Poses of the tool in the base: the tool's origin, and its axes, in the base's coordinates. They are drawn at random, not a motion.
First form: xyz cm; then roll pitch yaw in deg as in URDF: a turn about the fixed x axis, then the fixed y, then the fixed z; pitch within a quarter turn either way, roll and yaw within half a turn.
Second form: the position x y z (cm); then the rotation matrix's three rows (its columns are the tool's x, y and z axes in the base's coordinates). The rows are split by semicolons. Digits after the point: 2 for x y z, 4 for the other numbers.
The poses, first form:
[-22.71, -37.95, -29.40, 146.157, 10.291, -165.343]
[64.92, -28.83, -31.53, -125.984, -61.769, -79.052]
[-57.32, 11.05, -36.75, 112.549, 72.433, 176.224]
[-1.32, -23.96, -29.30, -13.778, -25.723, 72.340]
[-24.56, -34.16, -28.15, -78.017, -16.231, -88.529]
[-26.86, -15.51, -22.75, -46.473, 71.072, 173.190]
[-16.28, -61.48, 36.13, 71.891, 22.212, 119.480]
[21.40, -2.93, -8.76, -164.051, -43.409, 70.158]
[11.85, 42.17, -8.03, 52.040, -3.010, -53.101]
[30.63, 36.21, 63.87, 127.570, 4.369, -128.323]
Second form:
-22.71, -37.95, -29.40; -0.9519, -0.3064, 0.0026; -0.2490, 0.7784, 0.5763; -0.1786, 0.5480, -0.8172
64.92, -28.83, -31.53; 0.0898, -0.4415, 0.8928; -0.4644, -0.8115, -0.3546; 0.8810, -0.3828, -0.2779
-57.32, 11.05, -36.75; -0.3012, -0.8533, 0.4256; 0.0199, 0.4406, 0.8975; -0.9534, 0.2787, -0.1157
-1.32, -23.96, -29.30; 0.2733, -0.8941, -0.3548; 0.8584, 0.3931, -0.3294; 0.4340, -0.2146, 0.8750
-24.56, -34.16, -28.15; 0.0246, 0.2146, 0.9764; -0.9598, -0.2680, 0.0831; 0.2795, -0.9392, 0.1993
-26.86, -15.51, -22.75; -0.3221, 0.5993, -0.7328; 0.0385, -0.7652, -0.6427; -0.9459, -0.2352, 0.2234
-16.28, -61.48, 36.13; -0.4556, -0.4474, 0.7696; 0.8059, 0.1598, 0.5700; -0.3780, 0.8799, 0.2878
21.40, -2.93, -8.76; 0.2466, 0.9685, -0.0342; 0.6833, -0.1487, 0.7148; 0.6872, -0.1996, -0.6985
11.85, 42.17, -8.03; 0.5996, 0.4670, -0.6499; -0.7986, 0.4024, -0.4476; 0.0525, 0.7874, 0.6143
30.63, 36.21, 63.87; -0.6183, -0.5158, -0.5930; -0.7822, 0.3307, 0.5279; -0.0762, 0.7903, -0.6080

